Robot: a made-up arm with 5 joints.
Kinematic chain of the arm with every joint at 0, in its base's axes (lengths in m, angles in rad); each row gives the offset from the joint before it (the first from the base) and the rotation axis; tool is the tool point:
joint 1: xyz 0 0 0.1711 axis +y
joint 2: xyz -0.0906 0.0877 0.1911 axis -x
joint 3: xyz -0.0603 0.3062 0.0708 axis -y
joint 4: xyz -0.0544 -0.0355 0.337 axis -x
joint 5: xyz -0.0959 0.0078 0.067 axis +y
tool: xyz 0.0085 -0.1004 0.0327
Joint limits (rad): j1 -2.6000..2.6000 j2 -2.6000..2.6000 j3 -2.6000..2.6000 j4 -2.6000..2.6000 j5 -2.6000..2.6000
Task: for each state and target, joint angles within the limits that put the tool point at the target. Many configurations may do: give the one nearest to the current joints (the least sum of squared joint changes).
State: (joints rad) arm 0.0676 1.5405 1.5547 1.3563 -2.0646
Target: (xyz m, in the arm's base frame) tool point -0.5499 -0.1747 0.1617
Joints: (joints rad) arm 0.0988 1.8051 1.7702 1.3500 -2.0429
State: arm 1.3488 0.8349 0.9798 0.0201 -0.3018
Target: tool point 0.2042 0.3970 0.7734
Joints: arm 1.4813 0.7349 0.8345 0.0680 -0.2968
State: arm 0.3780 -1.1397 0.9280 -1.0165 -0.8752
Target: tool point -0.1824 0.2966 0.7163
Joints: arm 0.7589 -1.1897 1.7412 -0.3630 -0.9316
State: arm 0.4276 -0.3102 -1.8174 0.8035 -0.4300
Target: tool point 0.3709 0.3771 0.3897
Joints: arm 0.1263 -0.2295 -2.0232 0.9484 -0.4039
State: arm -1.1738 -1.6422 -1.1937 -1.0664 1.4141
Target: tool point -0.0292 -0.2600 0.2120
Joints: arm -1.1333 -2.4192 -0.9479 -0.9495 1.3579
